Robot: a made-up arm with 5 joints. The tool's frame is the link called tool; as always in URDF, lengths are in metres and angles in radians. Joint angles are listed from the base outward. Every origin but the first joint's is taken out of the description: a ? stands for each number. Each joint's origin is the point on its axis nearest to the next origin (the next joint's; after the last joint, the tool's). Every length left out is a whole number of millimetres.
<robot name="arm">
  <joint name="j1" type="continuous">
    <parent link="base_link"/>
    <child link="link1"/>
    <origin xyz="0 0 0.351" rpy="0 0 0"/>
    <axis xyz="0 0 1"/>
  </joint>
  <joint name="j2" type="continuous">
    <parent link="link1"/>
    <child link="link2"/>
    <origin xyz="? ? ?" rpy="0 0 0"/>
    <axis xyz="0 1 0"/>
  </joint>
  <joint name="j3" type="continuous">
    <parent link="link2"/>
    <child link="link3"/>
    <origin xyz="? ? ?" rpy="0 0 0"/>
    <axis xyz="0 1 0"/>
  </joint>
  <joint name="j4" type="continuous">
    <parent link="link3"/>
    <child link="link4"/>
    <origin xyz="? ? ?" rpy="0 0 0"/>
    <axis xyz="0 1 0"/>
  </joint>
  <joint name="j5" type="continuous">
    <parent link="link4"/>
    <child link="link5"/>
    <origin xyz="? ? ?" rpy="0 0 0"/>
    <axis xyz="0 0 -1"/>
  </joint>
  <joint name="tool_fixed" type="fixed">
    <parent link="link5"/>
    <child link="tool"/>
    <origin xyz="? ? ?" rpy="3.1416 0 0"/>
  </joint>
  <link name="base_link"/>
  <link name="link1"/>
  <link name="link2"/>
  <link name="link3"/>
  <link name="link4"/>
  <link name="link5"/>
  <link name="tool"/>
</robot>
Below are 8 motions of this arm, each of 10 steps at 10 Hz.
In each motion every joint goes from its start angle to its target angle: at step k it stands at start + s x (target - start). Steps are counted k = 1, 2, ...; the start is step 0. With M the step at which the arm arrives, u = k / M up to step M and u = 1 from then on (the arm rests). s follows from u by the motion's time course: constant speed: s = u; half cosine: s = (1 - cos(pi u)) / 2; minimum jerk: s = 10 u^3 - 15 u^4 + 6 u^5.
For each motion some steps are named. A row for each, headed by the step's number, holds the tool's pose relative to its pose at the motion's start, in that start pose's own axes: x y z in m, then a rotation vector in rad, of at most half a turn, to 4 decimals.
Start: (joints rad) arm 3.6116 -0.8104 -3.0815 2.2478 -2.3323
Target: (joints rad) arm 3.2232 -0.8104 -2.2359 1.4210 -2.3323
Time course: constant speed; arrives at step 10
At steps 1, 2, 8, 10:
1: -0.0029 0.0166 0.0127 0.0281 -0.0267 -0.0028
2: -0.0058 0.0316 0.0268 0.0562 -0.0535 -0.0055
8: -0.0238 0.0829 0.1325 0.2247 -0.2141 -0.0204
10: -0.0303 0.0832 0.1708 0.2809 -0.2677 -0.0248

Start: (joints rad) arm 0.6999 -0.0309 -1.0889 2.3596 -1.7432
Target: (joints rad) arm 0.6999 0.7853 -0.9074 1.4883 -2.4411
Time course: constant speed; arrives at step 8
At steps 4, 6, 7, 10:
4: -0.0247 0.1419 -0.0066 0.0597 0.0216 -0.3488
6: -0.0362 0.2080 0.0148 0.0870 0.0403 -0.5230
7: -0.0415 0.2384 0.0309 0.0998 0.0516 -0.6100
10: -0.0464 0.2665 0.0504 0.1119 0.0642 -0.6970

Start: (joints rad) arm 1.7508 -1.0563 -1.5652 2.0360 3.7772
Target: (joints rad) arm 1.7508 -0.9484 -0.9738 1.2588 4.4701
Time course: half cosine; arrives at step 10
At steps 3, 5, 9, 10:
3: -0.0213 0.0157 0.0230 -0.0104 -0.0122 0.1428
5: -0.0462 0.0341 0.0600 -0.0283 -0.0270 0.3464
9: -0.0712 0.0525 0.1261 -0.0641 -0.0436 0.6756
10: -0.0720 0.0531 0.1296 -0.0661 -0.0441 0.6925

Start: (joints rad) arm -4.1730 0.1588 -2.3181 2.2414 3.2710
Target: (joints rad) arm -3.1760 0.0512 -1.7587 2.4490 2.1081
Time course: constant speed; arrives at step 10
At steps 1, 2, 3, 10:
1: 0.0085 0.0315 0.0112 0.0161 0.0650 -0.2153
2: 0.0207 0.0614 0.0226 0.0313 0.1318 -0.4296
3: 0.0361 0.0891 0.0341 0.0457 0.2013 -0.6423
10: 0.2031 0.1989 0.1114 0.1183 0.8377 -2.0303

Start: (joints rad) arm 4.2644 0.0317 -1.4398 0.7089 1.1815
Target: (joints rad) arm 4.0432 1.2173 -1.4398 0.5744 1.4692
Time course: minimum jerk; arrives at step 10
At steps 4, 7, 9, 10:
4: 0.0116 0.0631 0.1752 -0.3264 -0.0787 0.1513
7: -0.0225 0.2831 0.3850 -0.8638 -0.1869 0.4098
9: -0.0489 0.3651 0.4193 -1.0251 -0.2158 0.4848
10: -0.0506 0.3698 0.4208 -1.0340 -0.2174 0.4888

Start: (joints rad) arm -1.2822 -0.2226 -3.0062 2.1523 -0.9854
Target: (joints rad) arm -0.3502 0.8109 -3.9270 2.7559 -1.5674
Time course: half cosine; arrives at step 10
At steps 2, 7, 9, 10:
2: 0.0107 0.0015 0.0325 0.0987 0.0291 -0.1004
7: 0.1241 -0.1621 0.2088 0.7143 0.3216 -0.9651
9: 0.1399 -0.2425 0.2217 0.8412 0.4144 -1.2194
10: 0.1409 -0.2539 0.2222 0.8572 0.4272 -1.2544

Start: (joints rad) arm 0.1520 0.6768 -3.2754 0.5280 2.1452
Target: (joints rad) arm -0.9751 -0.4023 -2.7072 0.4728 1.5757
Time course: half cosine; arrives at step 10
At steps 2, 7, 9, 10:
2: 0.0043 -0.0546 -0.0217 0.0946 0.0514 -0.1085
7: -0.1683 -0.2272 -0.2580 0.6441 0.5075 -1.0249
9: -0.2444 -0.1897 -0.2955 0.7413 0.6460 -1.2907
10: -0.2543 -0.1822 -0.2988 0.7528 0.6651 -1.3273

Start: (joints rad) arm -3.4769 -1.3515 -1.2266 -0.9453 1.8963
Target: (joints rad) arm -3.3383 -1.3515 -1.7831 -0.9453 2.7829
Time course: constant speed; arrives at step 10
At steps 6, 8, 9, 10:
6: 0.0021 -0.0986 0.0043 0.3058 -0.1521 0.5981
8: 0.0059 -0.1315 -0.0016 0.3960 -0.2364 0.7890
9: 0.0084 -0.1477 -0.0059 0.4382 -0.2850 0.8820
10: 0.0112 -0.1636 -0.0110 0.4782 -0.3379 0.9732

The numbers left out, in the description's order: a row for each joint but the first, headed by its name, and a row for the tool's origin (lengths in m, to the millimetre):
j2: 0 0 0
j3: 0.054 0 0.287
j4: 0.049 0 -0.217
j5: 0.086 0 -0.11
tool: 0 0 0

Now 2 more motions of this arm.
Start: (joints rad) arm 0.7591 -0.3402 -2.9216 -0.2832 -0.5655
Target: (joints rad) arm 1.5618 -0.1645 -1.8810 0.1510 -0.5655
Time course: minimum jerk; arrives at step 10
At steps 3, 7, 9, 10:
3: -0.0838 -0.0271 0.0091 0.1146 -0.2456 0.1266
7: -0.2481 -0.2903 -0.1201 0.8840 -1.0089 0.6967
9: -0.2242 -0.3540 -0.1742 1.1276 -1.1094 0.8121
10: -0.2222 -0.3572 -0.1773 1.1418 -1.1139 0.8181

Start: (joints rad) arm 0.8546 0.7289 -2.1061 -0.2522 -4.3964
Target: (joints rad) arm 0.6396 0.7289 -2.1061 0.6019 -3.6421
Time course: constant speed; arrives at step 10
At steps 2, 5, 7, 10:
2: 0.0296 0.0113 0.0125 -0.1416 0.1050 0.1516
5: 0.0764 0.0309 0.0224 -0.3238 0.3019 0.3877
7: 0.1082 0.0451 0.0226 -0.4233 0.4570 0.5474
10: 0.1548 0.0669 0.0135 -0.5370 0.7224 0.7841

